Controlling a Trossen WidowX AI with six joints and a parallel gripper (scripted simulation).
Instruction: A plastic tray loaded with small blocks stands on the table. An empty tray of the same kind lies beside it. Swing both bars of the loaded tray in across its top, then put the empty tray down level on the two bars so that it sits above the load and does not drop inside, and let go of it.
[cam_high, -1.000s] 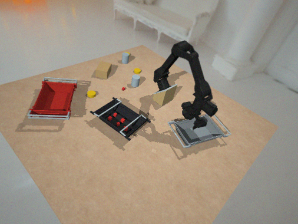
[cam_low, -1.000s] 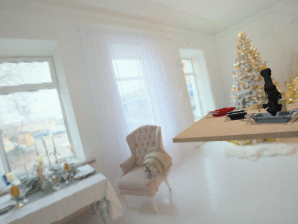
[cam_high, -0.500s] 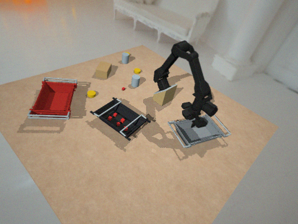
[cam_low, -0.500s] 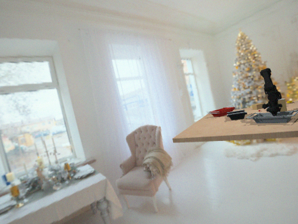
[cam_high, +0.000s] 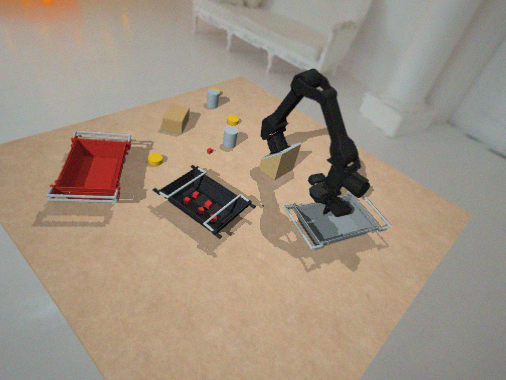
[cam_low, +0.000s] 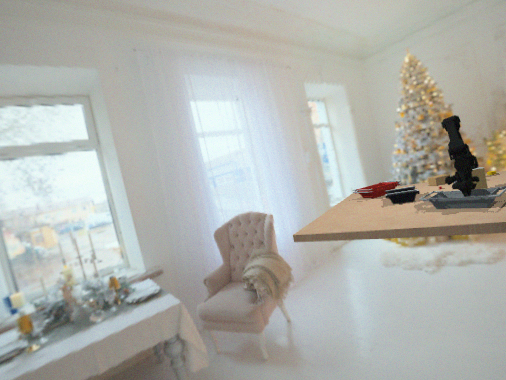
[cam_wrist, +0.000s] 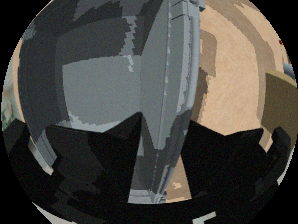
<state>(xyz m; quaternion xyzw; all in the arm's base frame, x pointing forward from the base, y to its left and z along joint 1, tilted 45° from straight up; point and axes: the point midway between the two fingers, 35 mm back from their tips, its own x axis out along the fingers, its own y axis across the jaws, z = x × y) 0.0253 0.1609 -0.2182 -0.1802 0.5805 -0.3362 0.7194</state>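
Now: gripper tip 7 cm to the right of the grey tray, 3 cm below it and 2 cm short of it. Round my gripper tip: cardboard box: 70 cm to the right, 17 cm ahead, 2 cm above; then small red block: 48 cm to the right, 15 cm ahead.
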